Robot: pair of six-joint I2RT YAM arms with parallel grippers.
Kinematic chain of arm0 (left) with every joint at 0, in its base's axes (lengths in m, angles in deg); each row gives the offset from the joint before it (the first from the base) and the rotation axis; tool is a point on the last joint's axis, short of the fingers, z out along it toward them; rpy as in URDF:
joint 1: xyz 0 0 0.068 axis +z
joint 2: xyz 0.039 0.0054 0.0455 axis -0.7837 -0.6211 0
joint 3: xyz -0.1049 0.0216 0.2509 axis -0.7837 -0.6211 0
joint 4: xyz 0.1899 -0.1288 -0.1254 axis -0.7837 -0.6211 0
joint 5: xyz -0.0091 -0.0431 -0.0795 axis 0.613 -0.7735 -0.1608
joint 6: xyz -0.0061 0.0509 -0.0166 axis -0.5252 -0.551 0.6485
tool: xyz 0 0 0 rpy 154.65 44.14 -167.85
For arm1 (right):
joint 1: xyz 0 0 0.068 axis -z
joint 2: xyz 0.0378 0.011 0.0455 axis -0.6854 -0.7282 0
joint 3: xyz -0.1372 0.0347 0.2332 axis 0.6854 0.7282 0
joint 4: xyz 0.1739 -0.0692 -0.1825 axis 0.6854 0.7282 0
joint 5: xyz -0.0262 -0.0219 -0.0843 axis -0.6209 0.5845 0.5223
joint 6: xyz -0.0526 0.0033 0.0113 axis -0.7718 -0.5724 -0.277
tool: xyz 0 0 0 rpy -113.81 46.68 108.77
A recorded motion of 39 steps. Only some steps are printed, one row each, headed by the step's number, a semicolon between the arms.
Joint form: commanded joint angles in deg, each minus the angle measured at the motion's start. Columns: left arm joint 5, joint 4, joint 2, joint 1, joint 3, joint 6; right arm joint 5, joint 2, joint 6, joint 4, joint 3, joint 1.
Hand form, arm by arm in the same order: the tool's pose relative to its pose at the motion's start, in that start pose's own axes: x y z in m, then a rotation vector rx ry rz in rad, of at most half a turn. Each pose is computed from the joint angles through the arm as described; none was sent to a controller.
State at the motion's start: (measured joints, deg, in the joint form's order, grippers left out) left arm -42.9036 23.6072 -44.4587 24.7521 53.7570 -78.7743; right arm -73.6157 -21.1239 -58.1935 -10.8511 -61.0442 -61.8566
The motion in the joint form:
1: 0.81 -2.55 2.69 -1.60 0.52 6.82; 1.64 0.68 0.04 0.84 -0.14 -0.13
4: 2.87 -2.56 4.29 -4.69 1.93 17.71; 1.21 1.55 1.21 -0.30 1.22 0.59
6: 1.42 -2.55 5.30 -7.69 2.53 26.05; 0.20 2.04 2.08 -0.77 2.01 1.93
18: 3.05 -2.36 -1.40 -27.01 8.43 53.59; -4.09 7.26 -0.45 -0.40 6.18 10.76
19: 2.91 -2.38 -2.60 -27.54 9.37 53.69; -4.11 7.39 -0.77 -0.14 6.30 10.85
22: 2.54 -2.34 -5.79 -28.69 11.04 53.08; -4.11 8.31 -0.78 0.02 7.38 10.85
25: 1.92 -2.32 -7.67 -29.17 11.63 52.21; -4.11 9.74 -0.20 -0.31 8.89 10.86
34: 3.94 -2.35 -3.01 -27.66 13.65 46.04; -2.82 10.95 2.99 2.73 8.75 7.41
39: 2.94 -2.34 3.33 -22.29 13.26 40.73; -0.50 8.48 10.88 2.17 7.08 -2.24
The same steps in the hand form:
1: -0.0026 -0.0088 -0.0208 -0.0020 -0.0144 -0.0950; 0.0013 -0.0008 -0.0039 0.0256 -0.0109 -0.0014
4: -0.0110 -0.0280 -0.0393 -0.0039 -0.0744 -0.2440; 0.0033 -0.0052 -0.0029 0.0176 -0.0205 0.0304
6: -0.0133 -0.0493 -0.0515 0.0573 -0.0957 -0.3454; 0.0034 -0.0114 -0.0024 0.0070 -0.0202 0.0674
18: 0.0072 -0.1936 -0.0580 0.1990 -0.0524 -0.5227; 0.0114 -0.0520 -0.0128 -0.0223 -0.0337 0.1659
19: 0.0071 -0.1997 -0.0542 0.2019 -0.0460 -0.5149; 0.0123 -0.0526 -0.0129 -0.0207 -0.0299 0.1623
22: 0.0102 -0.2134 -0.0403 0.1990 -0.0214 -0.4802; 0.0173 -0.0538 -0.0125 -0.0190 -0.0246 0.1627
25: 0.0136 -0.2200 -0.0301 0.1969 0.0015 -0.4520; 0.0234 -0.0554 -0.0125 -0.0205 -0.0287 0.1725
34: -0.0100 -0.2037 -0.0686 0.2224 -0.1236 -0.3961; 0.0333 -0.0441 -0.0168 -0.0060 0.0037 0.1748
39: -0.0320 -0.1560 -0.1034 0.2389 -0.2194 -0.4047; 0.0386 -0.0061 -0.0108 -0.0112 0.0238 0.1536

